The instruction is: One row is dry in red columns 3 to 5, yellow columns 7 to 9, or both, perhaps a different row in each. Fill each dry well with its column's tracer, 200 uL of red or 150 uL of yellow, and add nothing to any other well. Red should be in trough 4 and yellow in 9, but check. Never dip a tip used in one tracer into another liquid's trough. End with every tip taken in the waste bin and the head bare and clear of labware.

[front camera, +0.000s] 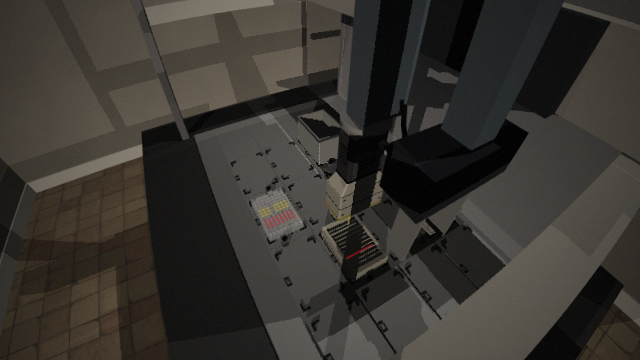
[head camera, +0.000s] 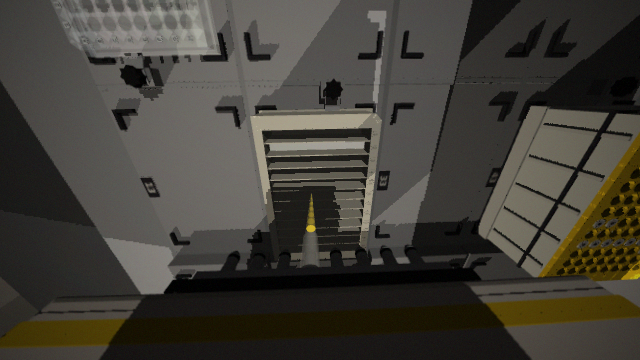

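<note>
The pipetting head (front camera: 340,195) is over the trough rack (front camera: 372,266) (head camera: 315,120). One tip (front camera: 348,220) (head camera: 311,245), on the fourth channel from the left in the head view, holds yellow liquid in its lower part; the other channels are bare. I cannot tell the tip end's exact height. Red liquid (front camera: 360,251) shows in one trough; a pale trough (head camera: 317,146) is near the rack's far end. The plate (front camera: 277,214) (head camera: 145,22) shows a red block and yellow wells split by a gap row. The parked plate gripper (front camera: 430,232) has its paddles apart, nothing visible between them.
The waste bin (front camera: 319,135) stands behind the head. The yellow tip rack (head camera: 600,237) is at the right in the head view, with some empty positions. Black corner clips and dark knobs (head camera: 333,90) stand up from the deck around the labware.
</note>
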